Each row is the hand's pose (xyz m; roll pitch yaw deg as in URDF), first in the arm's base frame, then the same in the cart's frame.
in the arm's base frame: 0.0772 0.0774 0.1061 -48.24 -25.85 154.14
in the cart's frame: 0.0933 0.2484 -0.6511 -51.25 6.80 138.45
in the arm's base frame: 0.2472 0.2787 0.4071 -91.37 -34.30 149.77
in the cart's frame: 0.1703 0.4997 -0.3496 -96.71 -1.90 135.29
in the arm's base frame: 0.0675 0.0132 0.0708 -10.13 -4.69 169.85
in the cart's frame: 0.0798 0.1793 -0.6736 -3.93 27.54 154.92
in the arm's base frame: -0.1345 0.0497 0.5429 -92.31 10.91 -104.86
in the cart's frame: -0.2836 0.4037 -0.3861 -59.47 6.22 -116.03
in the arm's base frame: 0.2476 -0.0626 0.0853 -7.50 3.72 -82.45
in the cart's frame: 0.2003 0.0794 -0.5557 21.73 -11.43 -100.68
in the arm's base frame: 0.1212 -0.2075 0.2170 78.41 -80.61 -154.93
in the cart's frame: -0.0101 0.0116 -0.4819 115.38 -50.12 153.90
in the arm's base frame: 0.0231 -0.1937 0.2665 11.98 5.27 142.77
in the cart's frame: -0.1096 0.0590 -0.4927 0.71 36.38 122.39
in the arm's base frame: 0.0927 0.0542 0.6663 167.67 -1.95 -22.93
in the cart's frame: -0.1449 0.4045 -0.1679 169.38 -34.70 -39.70
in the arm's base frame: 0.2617 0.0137 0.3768 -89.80 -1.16 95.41
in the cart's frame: 0.1100 0.2415 -0.3178 -119.79 12.60 76.12
